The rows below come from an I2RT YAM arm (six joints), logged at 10 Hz.
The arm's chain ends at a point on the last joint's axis. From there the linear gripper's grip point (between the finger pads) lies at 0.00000 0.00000 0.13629 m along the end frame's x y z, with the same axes.
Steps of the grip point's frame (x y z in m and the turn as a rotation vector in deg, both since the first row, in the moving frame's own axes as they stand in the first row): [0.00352 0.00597 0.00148 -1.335 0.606 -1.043]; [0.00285 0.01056 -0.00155 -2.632 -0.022 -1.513]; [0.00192 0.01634 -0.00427 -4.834 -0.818 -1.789]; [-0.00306 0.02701 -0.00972 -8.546 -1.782 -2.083]
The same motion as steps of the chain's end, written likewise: [0.00205 0.00281 0.00152 -1.335 0.606 -1.043]; [0.00282 0.00430 -0.00141 -2.632 -0.022 -1.513]; [0.00368 0.00483 -0.00377 -4.834 -0.818 -1.789]; [0.00079 0.00669 -0.00814 -8.546 -1.782 -2.083]
